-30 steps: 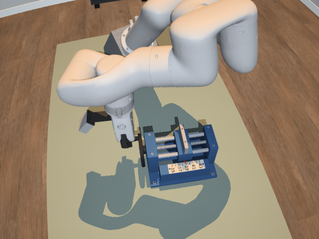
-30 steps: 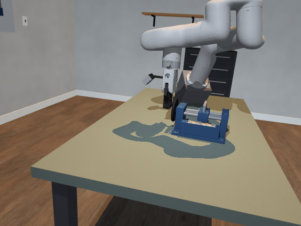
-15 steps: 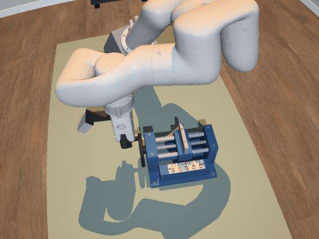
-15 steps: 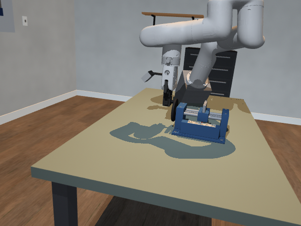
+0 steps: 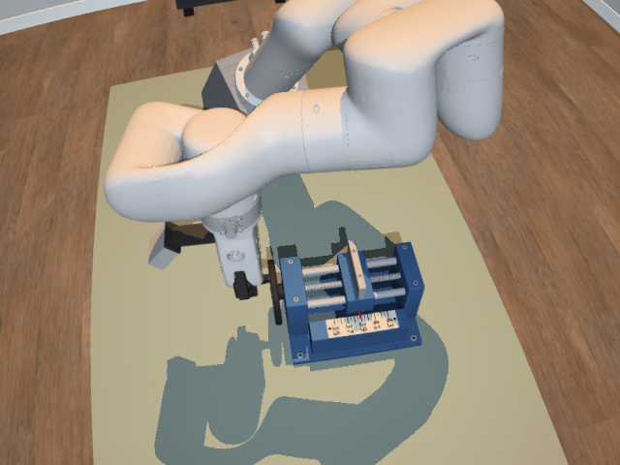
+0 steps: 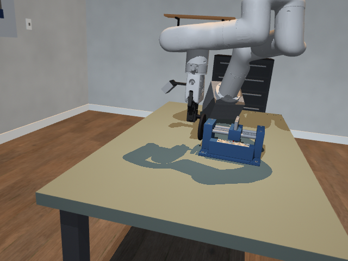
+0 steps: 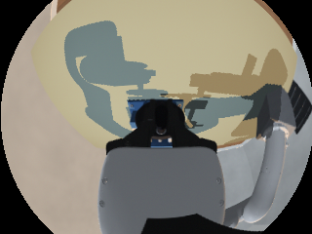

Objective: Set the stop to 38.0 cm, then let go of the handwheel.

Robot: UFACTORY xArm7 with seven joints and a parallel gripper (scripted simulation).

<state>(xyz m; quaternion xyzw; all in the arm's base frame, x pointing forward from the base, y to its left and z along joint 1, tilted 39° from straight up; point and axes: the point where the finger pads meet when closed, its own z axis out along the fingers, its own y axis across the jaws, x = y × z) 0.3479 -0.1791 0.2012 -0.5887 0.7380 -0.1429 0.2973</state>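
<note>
Right now my hand is 2 cm to the right of the handwheel and 1 cm above it. From my hand the other things lie so: stop plate (15 cm to the left, 4 cm ahead, 2 cm below).
</note>
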